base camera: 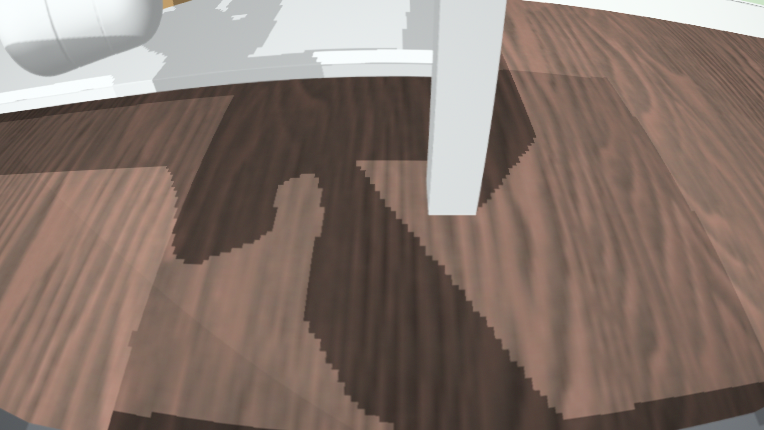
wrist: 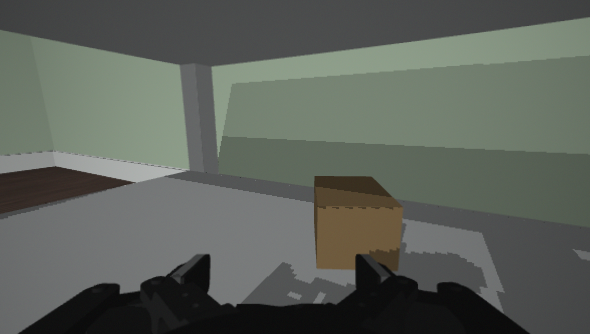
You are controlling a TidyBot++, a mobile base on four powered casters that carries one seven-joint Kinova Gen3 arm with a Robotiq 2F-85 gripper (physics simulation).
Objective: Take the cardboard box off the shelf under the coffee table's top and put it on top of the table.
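Frame: origin at the arm's base, x ahead, y left, z up, level; metres.
Where they show: gripper, fingertip midpoint: [wrist: 283,270].
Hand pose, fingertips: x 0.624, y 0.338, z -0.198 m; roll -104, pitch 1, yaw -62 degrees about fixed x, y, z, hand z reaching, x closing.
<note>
Things, the pixels of their top centre, and the offset from my fingertips. "spot": a spot on its surface instead.
- cardboard box, middle of its top: [wrist: 349,188] dx +0.144, dy -0.001, dz +0.012 m
- coffee table's top, surface spot: [wrist: 250,30] spot: dx +0.194, dy +0.157, dz +0.201 m
- table leg, surface spot: [base camera: 462,117] spot: dx -0.200, dy -0.404, dz -0.076 m
The cardboard box [wrist: 357,237] [base camera: 170,2] sits upright on the grey-white shelf [wrist: 140,225] [base camera: 363,26] under the coffee table's top [wrist: 250,30]. In the wrist view it is right of the middle, beyond the fingers, partly in shadow. In the base view a sliver of it shows at the top edge. My gripper [wrist: 283,270] is open with nothing between its fingers. It is in the space between shelf and table top, pointing inward, with the box ahead and toward the right finger. The top surface of the table does not show in either view.
A table leg [base camera: 462,117] stands near in the base view; another leg [wrist: 197,120] stands at the far corner in the wrist view. My white arm [base camera: 80,32] reaches over the shelf at the upper left. A green wall [wrist: 400,110] is behind the shelf.
</note>
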